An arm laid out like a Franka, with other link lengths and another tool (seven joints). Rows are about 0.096 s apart.
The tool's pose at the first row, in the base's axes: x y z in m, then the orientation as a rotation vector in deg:
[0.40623, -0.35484, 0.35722, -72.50, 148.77, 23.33]
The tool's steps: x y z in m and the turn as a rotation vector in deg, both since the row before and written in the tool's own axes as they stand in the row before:
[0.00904, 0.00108, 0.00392, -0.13, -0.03, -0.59]
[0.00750, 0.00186, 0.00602, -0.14, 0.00, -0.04]
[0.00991, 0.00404, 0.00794, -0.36, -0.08, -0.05]
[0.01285, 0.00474, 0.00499, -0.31, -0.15, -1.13]
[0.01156, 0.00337, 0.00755, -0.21, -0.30, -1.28]
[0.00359, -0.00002, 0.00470, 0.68, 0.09, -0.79]
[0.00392, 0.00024, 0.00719, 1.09, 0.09, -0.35]
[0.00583, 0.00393, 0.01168, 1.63, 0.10, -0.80]
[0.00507, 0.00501, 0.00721, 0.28, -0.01, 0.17]
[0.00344, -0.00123, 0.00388, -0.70, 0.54, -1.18]
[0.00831, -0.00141, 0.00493, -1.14, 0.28, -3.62]
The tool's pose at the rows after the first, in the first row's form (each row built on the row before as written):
[0.40023, -0.35947, 0.35084, -73.26, 148.32, 23.41]
[0.39474, -0.36185, 0.34308, -73.36, 148.31, 23.59]
[0.38621, -0.36408, 0.33309, -73.50, 148.25, 24.11]
[0.37514, -0.36908, 0.32504, -74.92, 147.31, 24.40]
[0.36624, -0.37316, 0.31474, -76.40, 146.11, 24.61]
[0.36457, -0.37420, 0.30916, -77.17, 145.49, 23.51]
[0.36278, -0.37454, 0.30117, -77.26, 145.14, 21.95]
[0.35741, -0.37293, 0.28874, -77.69, 144.36, 19.60]
[0.35134, -0.37184, 0.28069, -77.38, 144.44, 19.27]
[0.35100, -0.37393, 0.27580, -79.34, 144.09, 19.63]
[0.34841, -0.37965, 0.26832, -84.26, 141.62, 20.24]

